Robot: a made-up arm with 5 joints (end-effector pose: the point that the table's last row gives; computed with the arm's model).
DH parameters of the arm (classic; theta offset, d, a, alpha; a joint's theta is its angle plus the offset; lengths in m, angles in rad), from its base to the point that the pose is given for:
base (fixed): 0 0 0 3.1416
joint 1: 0 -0.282 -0.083 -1.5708
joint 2: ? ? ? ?
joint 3: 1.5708 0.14 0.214 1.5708
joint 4: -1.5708 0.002 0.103 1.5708
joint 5: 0 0.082 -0.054 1.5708
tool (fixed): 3.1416 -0.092 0 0
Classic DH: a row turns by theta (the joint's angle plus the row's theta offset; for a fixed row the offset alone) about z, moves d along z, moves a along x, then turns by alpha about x.
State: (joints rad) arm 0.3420 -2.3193 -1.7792 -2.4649 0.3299
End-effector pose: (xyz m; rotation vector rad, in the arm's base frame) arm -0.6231 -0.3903 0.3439 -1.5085 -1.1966 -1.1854
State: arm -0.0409 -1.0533 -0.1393 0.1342 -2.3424
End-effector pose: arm -0.1702 -0.2971 0.3126 0.1038 -2.8860 0.2854
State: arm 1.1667 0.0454 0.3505 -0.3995 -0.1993
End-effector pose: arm -0.2740 -0.1517 0.1569 0.2946 -0.0968 -0.7229
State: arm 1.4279 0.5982 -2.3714 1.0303 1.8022
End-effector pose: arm -0.5203 -0.1851 0.1002 2.7369 -0.4574 -1.3264
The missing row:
joint 2: -1.5708 0.452 0.072 -1.5708
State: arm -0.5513 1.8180 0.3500 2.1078 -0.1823
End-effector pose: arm 0.0221 -0.1305 0.3973 1.9230 -0.0795 -0.6073
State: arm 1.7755 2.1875 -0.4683 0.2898 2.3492
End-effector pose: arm -0.2474 0.1184 0.3486 1.7096 0.6425 -1.0223
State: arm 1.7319 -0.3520 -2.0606 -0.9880 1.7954
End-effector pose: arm -0.4557 0.0555 -0.0064 -0.1803 0.2303 0.0837
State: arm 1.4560 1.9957 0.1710 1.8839 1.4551
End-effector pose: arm -0.2303 0.0926 0.3359 0.4682 1.4732 1.3283
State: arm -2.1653 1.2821 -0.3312 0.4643 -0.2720
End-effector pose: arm 0.1843 0.3007 0.2512 1.0556 -0.4444 1.3687
